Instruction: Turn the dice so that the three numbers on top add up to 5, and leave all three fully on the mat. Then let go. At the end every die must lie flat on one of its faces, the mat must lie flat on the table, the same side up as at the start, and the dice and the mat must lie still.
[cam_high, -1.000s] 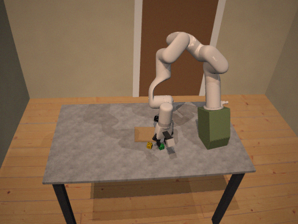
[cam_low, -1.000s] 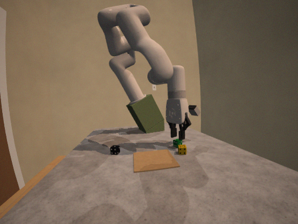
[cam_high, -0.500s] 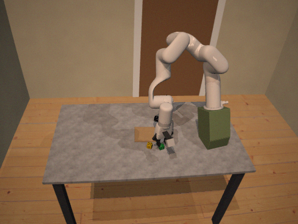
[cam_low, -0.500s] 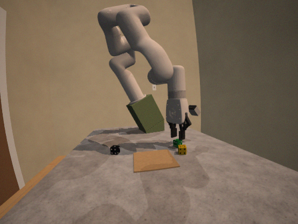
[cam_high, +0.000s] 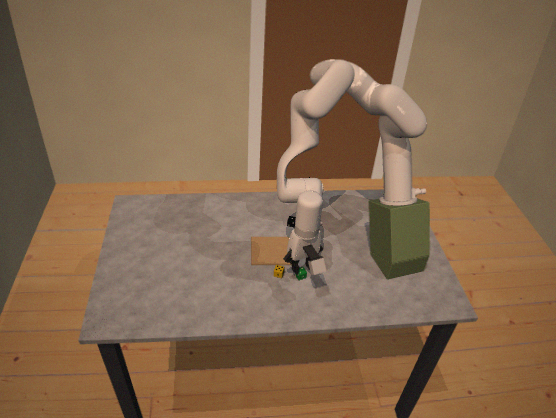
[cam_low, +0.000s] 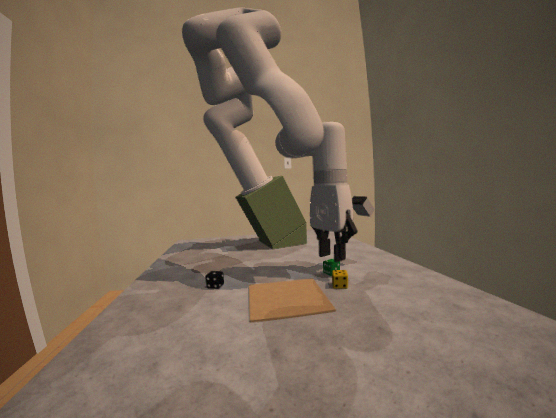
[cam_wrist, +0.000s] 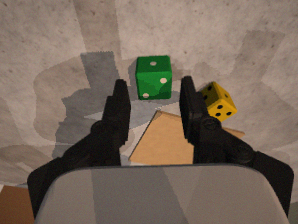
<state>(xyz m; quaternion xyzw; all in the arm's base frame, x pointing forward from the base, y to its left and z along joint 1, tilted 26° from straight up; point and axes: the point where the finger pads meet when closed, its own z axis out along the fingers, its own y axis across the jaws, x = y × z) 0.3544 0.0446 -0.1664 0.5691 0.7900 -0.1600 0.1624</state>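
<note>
My hand is 4 cm above the green die. Also, from my hand: tan mat 13 cm to the right, 8 cm ahead, 5 cm below; then yellow die 7 cm ahead, 4 cm below, 2 cm to the right; then black die 27 cm to the right, 4 cm below, 2 cm behind.
</note>
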